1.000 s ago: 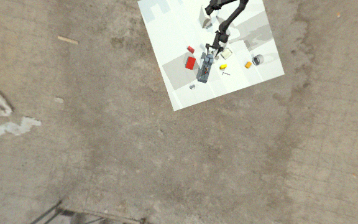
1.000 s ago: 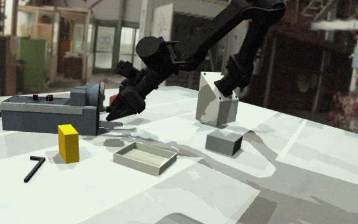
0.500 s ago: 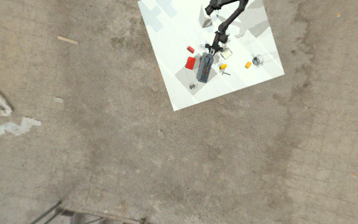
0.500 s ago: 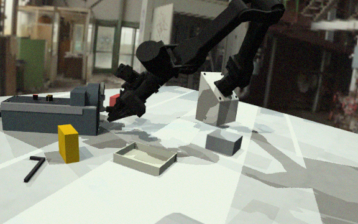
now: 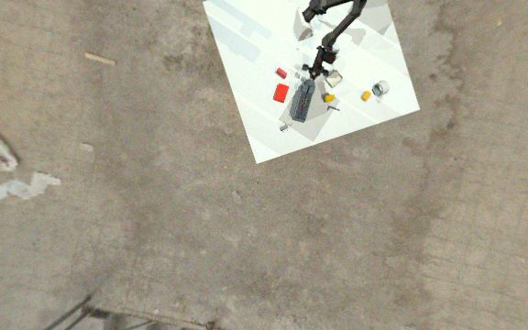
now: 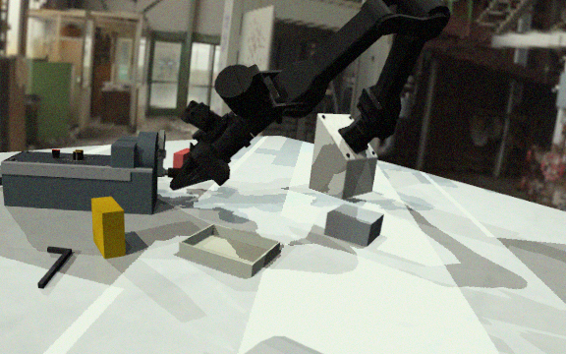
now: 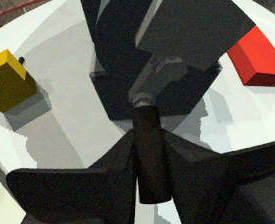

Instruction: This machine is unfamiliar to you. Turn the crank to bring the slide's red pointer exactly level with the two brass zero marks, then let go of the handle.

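My gripper tip is now 1 cm past the dark crank handle, 1 cm to the right of it and 2 cm below it. Also, from my gripper tip: red pointer 15 cm ahead, 14 cm to the right, 4 cm above; shallow grey tray 5 cm ahead, 18 cm to the left, 3 cm below; yellow block 17 cm ahead, 7 cm to the left, 1 cm below.
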